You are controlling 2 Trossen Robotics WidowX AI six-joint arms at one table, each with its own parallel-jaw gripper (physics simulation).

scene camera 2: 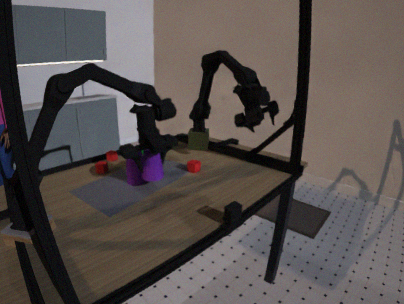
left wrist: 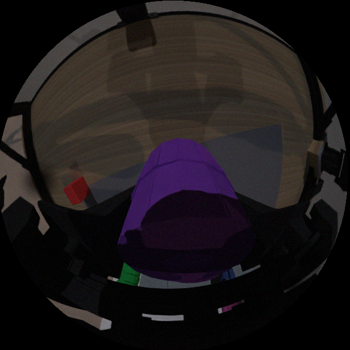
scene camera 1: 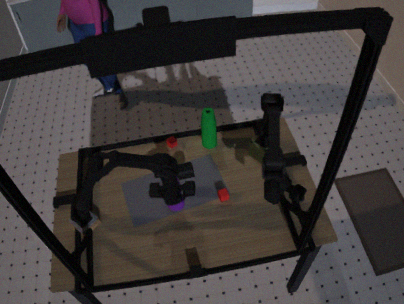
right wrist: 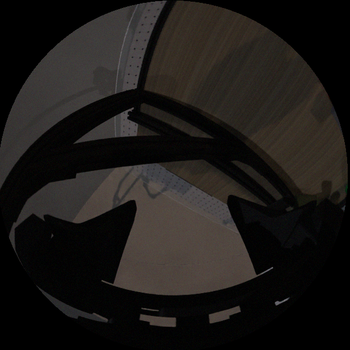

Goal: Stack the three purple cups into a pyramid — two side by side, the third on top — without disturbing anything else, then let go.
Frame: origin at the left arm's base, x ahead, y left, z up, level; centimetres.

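Seen in the pictures: left gripper, fingertip midpoint: (scene camera 2: 151, 169); right gripper, fingertip midpoint: (scene camera 2: 263, 128); left arm's base, origin of the base link: (scene camera 2: 27, 223) (scene camera 1: 83, 219); right arm's base, origin of the base link: (scene camera 2: 199, 130) (scene camera 1: 263, 141).
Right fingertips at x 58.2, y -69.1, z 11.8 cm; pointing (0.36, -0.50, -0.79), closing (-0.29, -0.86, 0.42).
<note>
Pixels of each thing's top centre, then the offset from my right fingertips to it. Level surfaces: height alone.
- grey mat, its level: dz -15.8 cm
- second purple cup, middle of its top: (scene camera 2: 133, 150) dz -3.6, dx -21.3, dy +49.3 cm
- green bottle, middle of its top: (scene camera 1: 208, 117) dz +2.8, dx +12.3, dy +53.6 cm
- red cube, middle of its top: (scene camera 2: 193, 161) (scene camera 1: 223, 192) dz -11.9, dx -9.4, dy +29.1 cm
- them here, middle of its top: (scene camera 2: 101, 162) dz -11.9, dx -13.6, dy +67.3 cm
My left gripper (scene camera 2: 149, 159) (left wrist: 180, 190) is shut on a purple cup (scene camera 2: 154, 169) (left wrist: 184, 172), which it holds upside down, low over the grey mat (scene camera 1: 140, 207) (scene camera 2: 105, 201) (left wrist: 255, 160). Whether the cup touches the mat is unclear. A second purple cup (scene camera 2: 133, 173) stands on the mat close to its left in scene camera 2; any gap is hidden. In scene camera 1 the arm covers most of the purple (scene camera 1: 176, 205). A third purple cup cannot be made out. My right gripper (scene camera 2: 263, 125) (right wrist: 182, 203) is open and empty, raised at the table's right.
A green bottle (scene camera 1: 209, 131) stands at the back. A red cube (scene camera 1: 223, 195) (scene camera 2: 194, 166) (left wrist: 77, 190) lies at the mat's right; two more, one of them here (scene camera 2: 101, 167), lie behind it. An olive box (scene camera 2: 198, 139) stands at the back right. Black frame bars surround the table.
</note>
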